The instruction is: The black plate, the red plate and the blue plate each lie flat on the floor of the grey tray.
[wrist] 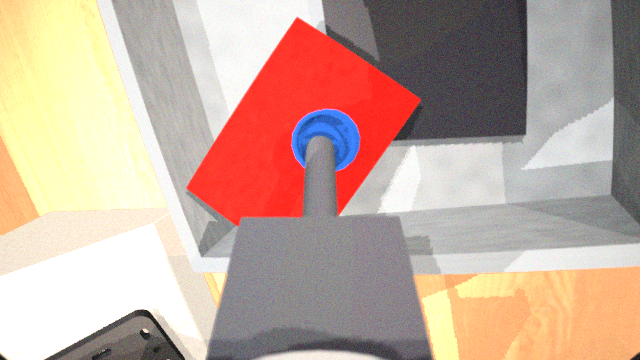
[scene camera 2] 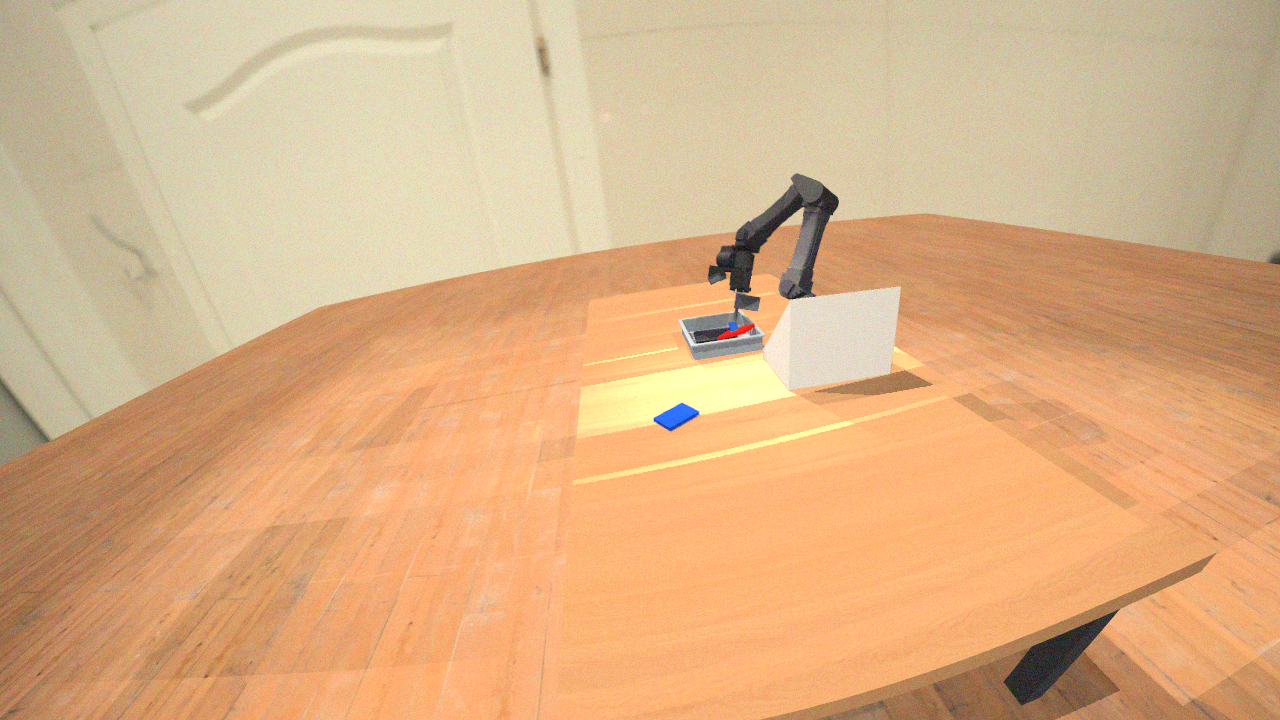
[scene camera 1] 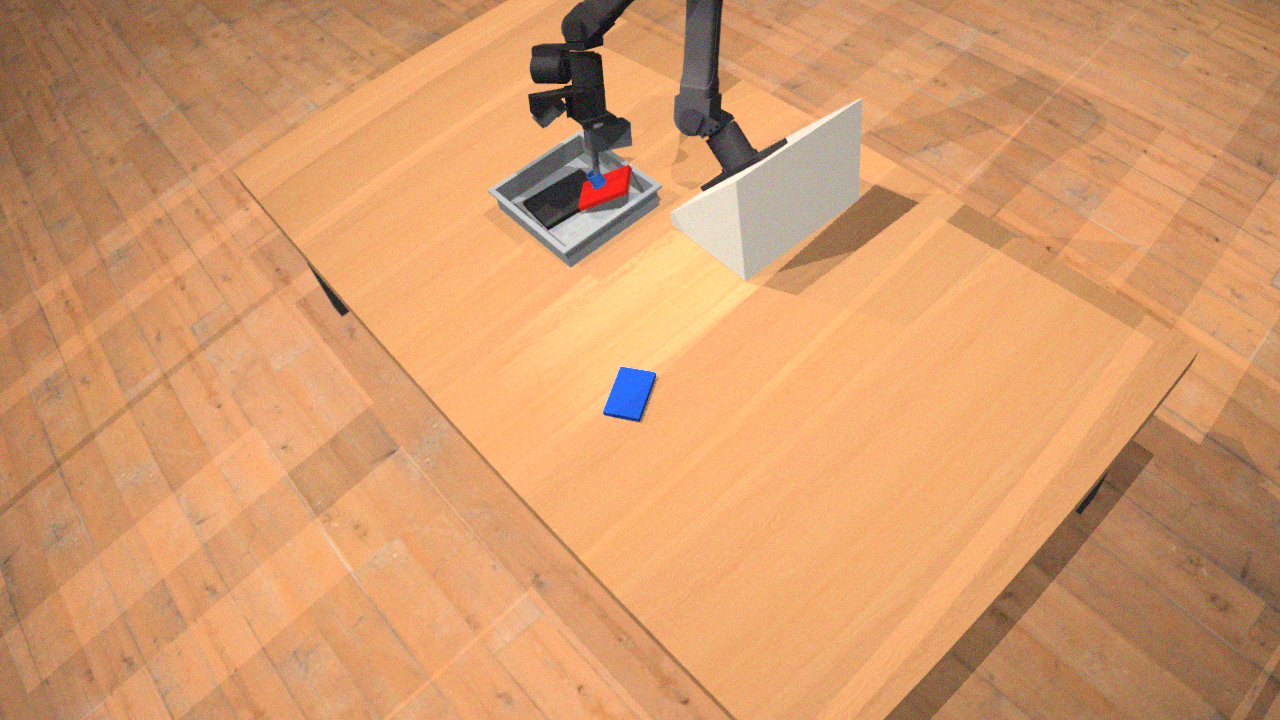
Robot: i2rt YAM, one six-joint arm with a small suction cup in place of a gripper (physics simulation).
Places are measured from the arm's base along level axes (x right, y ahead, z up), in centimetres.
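Pixels of known places: end effector, tool point: (wrist: 320,123) (scene camera 2: 732,332) (scene camera 1: 598,188); arm's base, origin of the base link: (scene camera 2: 812,325) (scene camera 1: 744,168).
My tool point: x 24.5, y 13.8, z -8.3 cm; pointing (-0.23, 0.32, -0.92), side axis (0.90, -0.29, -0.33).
For each thing: its top centre in the pictures, then the offset to it from my tool point.
- red plate, middle of its top: (wrist: 277,161) (scene camera 1: 602,178) (scene camera 2: 735,324) dy -0.7, dx -1.2, dz +2.8 cm
- grey tray, middle of its top: (wrist: 338,28) (scene camera 1: 572,187) (scene camera 2: 718,326) dy +3.7, dx +2.6, dz +1.7 cm
- black plate, middle of its top: (scene camera 1: 564,196) (scene camera 2: 714,334) dy +4.2, dx +5.6, dz -2.0 cm
- blue plate, middle of its top: (scene camera 1: 629,391) (scene camera 2: 676,414) dy +26.9, dx -36.0, dz -2.3 cm
My suction cup (scene camera 1: 596,180) (scene camera 2: 733,325) (wrist: 326,140) is blue and is on the upper face of the red plate (scene camera 1: 612,188) (scene camera 2: 740,331) (wrist: 280,120). The red plate is tilted inside the grey tray (scene camera 1: 572,259) (scene camera 2: 729,351) (wrist: 500,257), one side higher than the other, with one corner over the black plate's edge. The black plate (scene camera 1: 550,201) (scene camera 2: 706,335) (wrist: 460,75) lies in the tray beside it and looks flat; part of it is hidden under the red plate. The blue plate (scene camera 1: 630,394) (scene camera 2: 676,416) lies flat on the table outside the tray. It does not show in the wrist view.
A white wedge-shaped block (scene camera 1: 801,197) (scene camera 2: 841,338) (wrist: 90,280) stands on the table beside the tray, next to the arm's base. The tray's raised walls surround the plates. The table's long edge runs past the blue plate.
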